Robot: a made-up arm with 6 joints.
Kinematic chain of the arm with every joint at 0, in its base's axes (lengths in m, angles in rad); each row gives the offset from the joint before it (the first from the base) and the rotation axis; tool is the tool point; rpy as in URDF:
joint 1: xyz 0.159 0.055 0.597 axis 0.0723 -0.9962 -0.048
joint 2: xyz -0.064 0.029 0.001 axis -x
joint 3: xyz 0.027 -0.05 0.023 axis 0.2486 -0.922 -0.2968
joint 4: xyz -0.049 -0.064 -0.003 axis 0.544 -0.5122 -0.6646
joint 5: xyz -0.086 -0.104 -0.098 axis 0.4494 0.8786 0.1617
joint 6: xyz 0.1 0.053 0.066 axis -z
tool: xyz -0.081 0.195 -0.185 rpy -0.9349 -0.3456 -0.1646
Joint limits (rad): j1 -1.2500..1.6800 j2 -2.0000..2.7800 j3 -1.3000..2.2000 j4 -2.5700..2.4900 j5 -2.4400..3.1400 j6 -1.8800..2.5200
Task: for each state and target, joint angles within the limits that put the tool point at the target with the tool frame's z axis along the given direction. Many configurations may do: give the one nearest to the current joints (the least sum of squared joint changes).
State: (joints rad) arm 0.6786 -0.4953 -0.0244 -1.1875 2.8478 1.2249
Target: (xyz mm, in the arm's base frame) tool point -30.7 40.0 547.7 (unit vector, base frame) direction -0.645 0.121 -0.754
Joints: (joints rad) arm 0.5785 -0.6398 -0.3746 -1.7041 3.1400 0.6281
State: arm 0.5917 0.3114 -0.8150 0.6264 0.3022 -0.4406
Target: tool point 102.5 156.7 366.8 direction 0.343 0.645 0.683
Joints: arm 1.3729 0.4491 -0.7156 0.1072 0.9623 0.2460
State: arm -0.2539 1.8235 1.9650 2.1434 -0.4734 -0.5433
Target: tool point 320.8 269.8 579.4 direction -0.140 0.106 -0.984
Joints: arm 0.1136 2.5229 1.1946 1.9339 -0.8866 -0.9039
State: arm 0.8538 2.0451 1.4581 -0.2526 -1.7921 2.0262
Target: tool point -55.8 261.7 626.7 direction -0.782 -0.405 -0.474
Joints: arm 0.3698 2.4690 1.7268 -0.1413 -1.4007 2.0162
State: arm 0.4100 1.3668 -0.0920 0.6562 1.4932 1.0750
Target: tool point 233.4 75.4 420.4 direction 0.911 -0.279 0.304
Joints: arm 0.6633 1.3024 -0.4241 0.8600 1.7061 1.2783
